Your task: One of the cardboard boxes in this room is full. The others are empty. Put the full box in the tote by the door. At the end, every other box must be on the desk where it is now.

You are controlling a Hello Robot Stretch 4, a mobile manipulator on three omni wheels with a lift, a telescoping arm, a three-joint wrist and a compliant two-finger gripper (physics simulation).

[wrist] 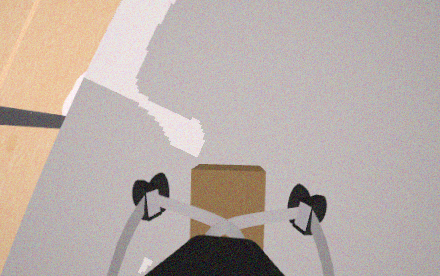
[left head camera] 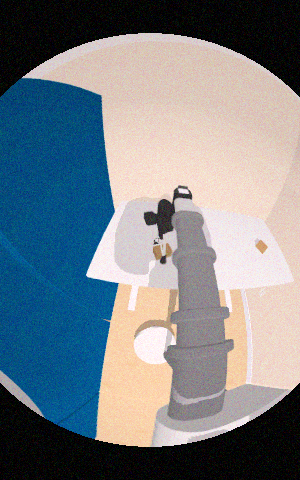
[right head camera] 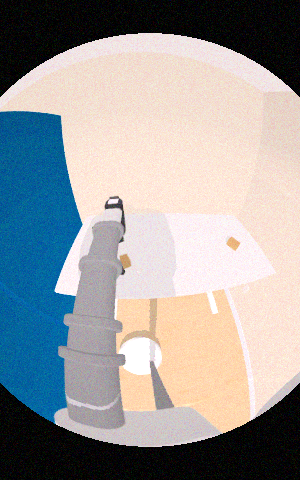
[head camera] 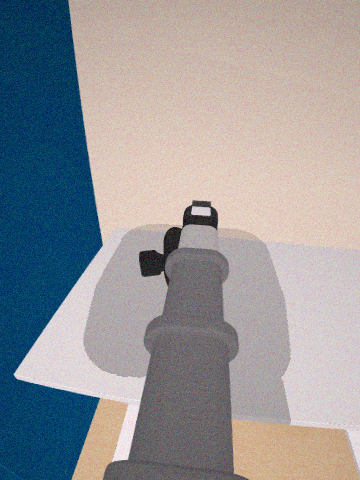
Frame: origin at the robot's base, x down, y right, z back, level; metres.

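Seen in the pictures: gripper, fingertip midpoint: (wrist: 228, 194) (left head camera: 158, 253); robot's base, link origin: (left head camera: 154, 343) (right head camera: 140, 354).
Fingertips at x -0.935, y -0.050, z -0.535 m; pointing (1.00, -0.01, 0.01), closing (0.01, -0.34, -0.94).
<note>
Pixels of each thing's top centre, then the offset from my fingertips to it. Level surfaces: height alone.
- brown cardboard box, top centre: (wrist: 226, 225) (left head camera: 162, 248) (right head camera: 120, 259) dx -0.037, dy +0.016, dz -0.007 m
- white desk, surface height: dx +0.013 m
- small box, top centre: (right head camera: 234, 240) (left head camera: 262, 244) dx -0.037, dy +0.814, dz -0.096 m
A brown cardboard box (left head camera: 158, 251) (right head camera: 126, 261) (wrist: 227, 192) is on the white desk (head camera: 320, 300) (left head camera: 240, 262) (right head camera: 200, 265) (wrist: 350, 100), in the shadow near its front edge. My gripper (left head camera: 163, 254) (wrist: 228, 194) is open around this box. In the wrist view one finger is on each side, with a gap between each finger and the box. The arm hides the fingers in the head view. Another small box (left head camera: 261, 246) (right head camera: 233, 243) stands farther right on the desk. Whether either box is full cannot be seen. The tote does not show in these views.
My grey arm (head camera: 192, 400) (left head camera: 200, 300) (right head camera: 95, 300) reaches over the desk. A white round object (left head camera: 151, 345) (right head camera: 139, 357) is on the wooden floor before the desk. A large blue surface (head camera: 40, 200) (left head camera: 55, 200) (right head camera: 30, 200) lies at the left. A beige wall (head camera: 225, 125) rises behind the desk.
</note>
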